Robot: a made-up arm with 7 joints. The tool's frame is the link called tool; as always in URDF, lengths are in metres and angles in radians.
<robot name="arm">
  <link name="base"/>
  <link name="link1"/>
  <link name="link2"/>
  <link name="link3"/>
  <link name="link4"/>
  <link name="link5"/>
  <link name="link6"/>
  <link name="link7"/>
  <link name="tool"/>
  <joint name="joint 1" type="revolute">
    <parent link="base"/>
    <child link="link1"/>
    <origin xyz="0 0 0"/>
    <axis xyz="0 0.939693 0.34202"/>
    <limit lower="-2.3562" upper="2.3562" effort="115" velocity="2.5"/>
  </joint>
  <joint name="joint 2" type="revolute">
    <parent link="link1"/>
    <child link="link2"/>
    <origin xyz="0 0 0"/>
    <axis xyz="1 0 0"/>
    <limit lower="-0.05" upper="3.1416" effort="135" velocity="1.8"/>
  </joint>
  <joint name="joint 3" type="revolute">
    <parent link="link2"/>
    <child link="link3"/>
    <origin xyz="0 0 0"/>
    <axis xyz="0 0 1"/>
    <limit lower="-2.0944" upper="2.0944" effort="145" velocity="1.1"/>
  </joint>
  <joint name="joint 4" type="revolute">
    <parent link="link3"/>
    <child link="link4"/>
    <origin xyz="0.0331 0 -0.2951"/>
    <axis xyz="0 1 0"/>
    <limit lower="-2.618" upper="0.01" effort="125" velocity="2.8"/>
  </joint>
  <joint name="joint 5" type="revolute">
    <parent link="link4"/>
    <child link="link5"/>
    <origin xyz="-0.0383 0 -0.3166"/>
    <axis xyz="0 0 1"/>
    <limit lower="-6.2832" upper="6.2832" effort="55" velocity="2.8"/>
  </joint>
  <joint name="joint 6" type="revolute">
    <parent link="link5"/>
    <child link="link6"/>
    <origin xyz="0 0 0"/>
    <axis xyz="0 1 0"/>
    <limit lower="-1.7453" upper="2.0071" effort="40" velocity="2"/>
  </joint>
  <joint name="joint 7" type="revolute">
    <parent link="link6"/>
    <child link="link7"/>
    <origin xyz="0 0 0"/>
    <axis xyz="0 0 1"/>
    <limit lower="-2.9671" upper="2.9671" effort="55" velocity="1.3"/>
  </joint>
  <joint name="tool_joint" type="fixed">
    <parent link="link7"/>
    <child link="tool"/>
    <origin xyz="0 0 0"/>
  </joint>
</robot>
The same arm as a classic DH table. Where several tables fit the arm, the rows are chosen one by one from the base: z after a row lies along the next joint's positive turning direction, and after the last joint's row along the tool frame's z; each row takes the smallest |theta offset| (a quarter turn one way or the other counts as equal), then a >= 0, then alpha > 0; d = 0 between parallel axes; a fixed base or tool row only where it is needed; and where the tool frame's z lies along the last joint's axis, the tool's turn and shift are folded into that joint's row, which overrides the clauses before.
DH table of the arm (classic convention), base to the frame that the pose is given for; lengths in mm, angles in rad. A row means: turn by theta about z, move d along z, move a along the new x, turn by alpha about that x. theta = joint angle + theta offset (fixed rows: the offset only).
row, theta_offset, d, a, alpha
base (fixed), 0, 0, 0, -1.2218
joint 1, 1.5708, 0, 0, 1.5708
joint 2, 1.2218, 0, 0, -1.5708
joint 3, -1.5708, -295.1, 33.1, -1.5708
joint 4, 0, 0, -38.3, 1.5708
joint 5, 0, -316.6, 0, -1.5708
joint 6, 0, 0, 0, 1.5708
joint 7, 0, 0, 0, 0
Joint limits (rad, base to tool): -2.3562..2.3562 -0.05..3.1416 -2.0944..2.0944 -2.618..0.01 -6.2832..6.2832 -1.7453..2.0071 -2.9671..2.9671

